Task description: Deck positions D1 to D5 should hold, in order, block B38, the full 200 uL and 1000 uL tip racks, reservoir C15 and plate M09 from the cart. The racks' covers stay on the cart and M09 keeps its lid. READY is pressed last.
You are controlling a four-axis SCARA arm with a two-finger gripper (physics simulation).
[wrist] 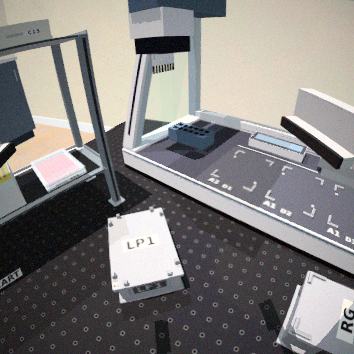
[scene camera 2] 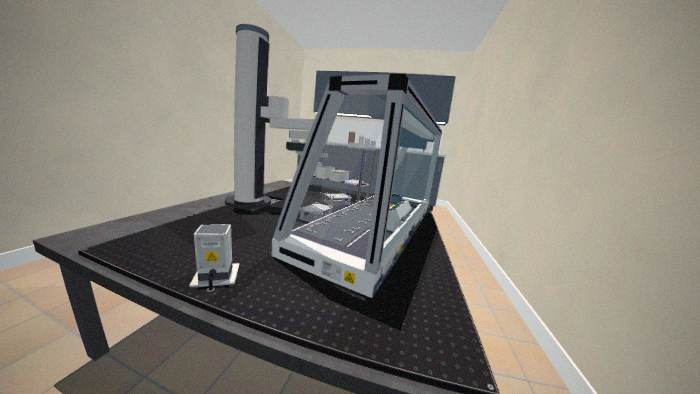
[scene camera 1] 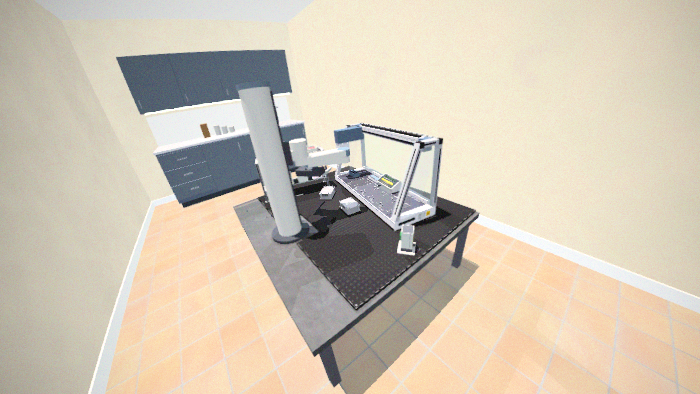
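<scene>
My gripper (wrist: 146,111) is open with nothing between its fingers, raised above the table between the cart (wrist: 100,125) and the deck (scene camera 1: 375,194). In the wrist view, grey reservoir C15 (wrist: 24,34) sits on the cart's top shelf. A flat pink-topped plate (wrist: 58,170) lies on the lower shelf; its label is unreadable. Part of a yellow-edged tip rack (wrist: 5,174) shows beside it. Deck positions D1 (wrist: 241,172) and D2 (wrist: 296,192) are bare between corner brackets; D3 is partly visible. B38, the other rack and a READY button cannot be made out.
Stand LP1 (wrist: 142,250) (scene camera 1: 327,192) and stand RG (wrist: 327,315) (scene camera 1: 349,205) stand before the deck. A blue block (wrist: 192,135) and a trough (wrist: 278,146) sit at its back. The frame (scene camera 2: 392,175) encloses it. A grey box (scene camera 1: 408,237) (scene camera 2: 213,252) stands near the table edge.
</scene>
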